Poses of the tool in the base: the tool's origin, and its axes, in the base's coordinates. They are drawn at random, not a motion.
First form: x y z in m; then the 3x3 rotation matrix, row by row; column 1 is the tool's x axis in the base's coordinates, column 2 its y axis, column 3 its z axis. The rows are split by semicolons.
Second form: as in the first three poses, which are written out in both.
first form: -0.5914 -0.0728 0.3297; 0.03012 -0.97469 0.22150; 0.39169 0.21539 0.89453; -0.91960 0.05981 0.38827
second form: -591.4 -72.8 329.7 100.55 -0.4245 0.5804 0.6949
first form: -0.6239 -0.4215 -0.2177; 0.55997 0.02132 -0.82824; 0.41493 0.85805 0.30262; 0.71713 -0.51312 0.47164
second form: -623.9 -421.5 -217.7 63.59 -0.4554 -0.8627 0.2197
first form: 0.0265 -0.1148 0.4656; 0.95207 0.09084 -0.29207; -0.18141 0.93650 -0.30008; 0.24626 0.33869 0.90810
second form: 26.5 -114.8 465.6 26.06 0.7270 -0.6127 -0.3099
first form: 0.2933 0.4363 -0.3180; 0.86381 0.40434 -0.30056; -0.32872 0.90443 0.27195; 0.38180 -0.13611 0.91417
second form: 293.3 436.3 -318.0 32.73 -0.3773 -0.6310 -0.6779
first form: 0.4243 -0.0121 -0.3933; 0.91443 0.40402 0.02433; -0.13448 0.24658 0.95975; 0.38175 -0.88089 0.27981
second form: 424.3 -12.1 -393.3 77.27 -0.9435 -0.1832 -0.2760
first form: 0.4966 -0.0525 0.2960; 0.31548 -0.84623 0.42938; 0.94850 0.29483 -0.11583; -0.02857 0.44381 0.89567
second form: 496.6 -52.5 296.0 75.35 0.2892 0.2367 0.9275
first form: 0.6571 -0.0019 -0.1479; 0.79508 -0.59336 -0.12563; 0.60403 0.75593 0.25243; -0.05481 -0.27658 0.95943
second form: 657.1 -1.9 -147.9 40.96 -0.4035 -0.0540 0.9134
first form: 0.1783 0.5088 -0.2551; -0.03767 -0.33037 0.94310; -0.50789 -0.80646 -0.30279; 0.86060 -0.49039 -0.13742
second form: 178.3 508.8 -255.1 172.21 -0.6919 0.3043 -0.6547
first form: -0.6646 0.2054 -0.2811; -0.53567 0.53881 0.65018; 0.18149 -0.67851 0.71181; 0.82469 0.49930 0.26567
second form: -664.6 205.4 -281.1 166.97 -0.4713 -0.3870 -0.7925
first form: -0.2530 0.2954 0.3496; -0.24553 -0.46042 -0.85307; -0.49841 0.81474 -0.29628; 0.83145 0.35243 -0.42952
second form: -253.0 295.4 349.6 115.48 0.3593 -0.9330 -0.0210
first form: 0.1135 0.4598 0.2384; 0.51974 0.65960 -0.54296; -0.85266 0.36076 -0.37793; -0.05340 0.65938 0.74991
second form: 113.5 459.8 238.4 71.63 0.5465 -0.2579 -0.7967
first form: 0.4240 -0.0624 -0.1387; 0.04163 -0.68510 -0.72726; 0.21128 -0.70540 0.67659; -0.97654 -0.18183 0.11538
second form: 424.0 -62.4 -138.7 140.73 -0.6781 0.1969 0.7081
